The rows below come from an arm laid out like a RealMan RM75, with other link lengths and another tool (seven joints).
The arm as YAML. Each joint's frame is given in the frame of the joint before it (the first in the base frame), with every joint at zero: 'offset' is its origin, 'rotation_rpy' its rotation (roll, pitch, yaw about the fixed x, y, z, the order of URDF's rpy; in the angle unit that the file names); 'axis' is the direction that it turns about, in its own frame. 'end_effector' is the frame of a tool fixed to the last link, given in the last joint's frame.
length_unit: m
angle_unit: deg
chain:
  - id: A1
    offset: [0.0, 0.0, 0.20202]
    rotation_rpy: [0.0, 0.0, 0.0]
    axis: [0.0, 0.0, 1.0]
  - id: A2
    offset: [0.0, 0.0, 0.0]
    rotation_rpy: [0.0, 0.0, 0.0]
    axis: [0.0, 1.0, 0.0]
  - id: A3
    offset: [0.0, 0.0, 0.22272]
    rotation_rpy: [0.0, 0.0, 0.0]
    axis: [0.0, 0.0, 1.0]
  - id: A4
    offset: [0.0, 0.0, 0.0]
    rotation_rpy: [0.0, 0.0, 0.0]
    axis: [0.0, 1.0, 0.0]
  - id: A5
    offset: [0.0, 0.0, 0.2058]
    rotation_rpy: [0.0, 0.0, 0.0]
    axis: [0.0, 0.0, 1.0]
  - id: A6
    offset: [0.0, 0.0, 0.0]
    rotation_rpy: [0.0, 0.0, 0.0]
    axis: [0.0, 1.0, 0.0]
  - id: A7
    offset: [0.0, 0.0, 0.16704]
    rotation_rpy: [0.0, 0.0, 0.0]
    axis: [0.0, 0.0, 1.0]
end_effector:
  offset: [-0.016, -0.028, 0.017]
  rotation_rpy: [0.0, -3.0, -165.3]
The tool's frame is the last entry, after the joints.
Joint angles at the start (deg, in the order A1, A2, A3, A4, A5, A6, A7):
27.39 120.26 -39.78 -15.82 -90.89 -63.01 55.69
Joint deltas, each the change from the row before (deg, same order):
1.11 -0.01 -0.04 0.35 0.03 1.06 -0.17
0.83 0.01 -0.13 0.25 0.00 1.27 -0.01
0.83 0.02 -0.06 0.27 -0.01 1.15 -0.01
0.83 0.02 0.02 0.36 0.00 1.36 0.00
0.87 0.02 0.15 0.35 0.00 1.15 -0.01
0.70 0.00 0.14 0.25 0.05 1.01 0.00
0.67 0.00 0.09 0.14 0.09 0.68 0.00
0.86 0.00 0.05 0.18 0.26 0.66 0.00
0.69 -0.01 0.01 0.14 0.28 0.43 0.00
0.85 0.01 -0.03 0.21 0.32 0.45 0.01
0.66 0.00 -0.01 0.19 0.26 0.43 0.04
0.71 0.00 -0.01 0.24 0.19 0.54 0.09
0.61 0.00 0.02 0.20 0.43 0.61 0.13
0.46 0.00 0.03 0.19 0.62 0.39 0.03
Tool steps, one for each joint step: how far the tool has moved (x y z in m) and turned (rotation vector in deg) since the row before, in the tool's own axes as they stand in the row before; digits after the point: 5 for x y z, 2 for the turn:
0.00367 -0.00071 0.00539 -0.16 -0.24 -0.58
0.00196 0.00056 0.00412 -0.50 -0.42 -0.35
0.00210 0.00018 0.00404 -0.41 -0.34 -0.31
0.00160 0.00080 0.00388 -0.63 -0.39 -0.17
0.00240 0.00025 0.00388 -0.47 -0.21 -0.16
0.00224 0.00065 0.00293 -0.50 -0.13 -0.12
0.00302 -0.00021 0.00281 -0.22 0.03 -0.21
0.00432 -0.00096 0.00362 -0.09 0.17 -0.23
0.00375 -0.00103 0.00287 0.01 0.21 -0.17
0.00426 -0.00190 0.00372 0.14 0.22 -0.20
0.00313 -0.00119 0.00283 0.03 0.14 -0.08
0.00286 -0.00122 0.00308 -0.01 0.04 -0.06
0.00292 -0.00026 0.00243 -0.22 0.20 0.18
0.00272 -0.00017 0.00169 -0.17 0.38 0.30

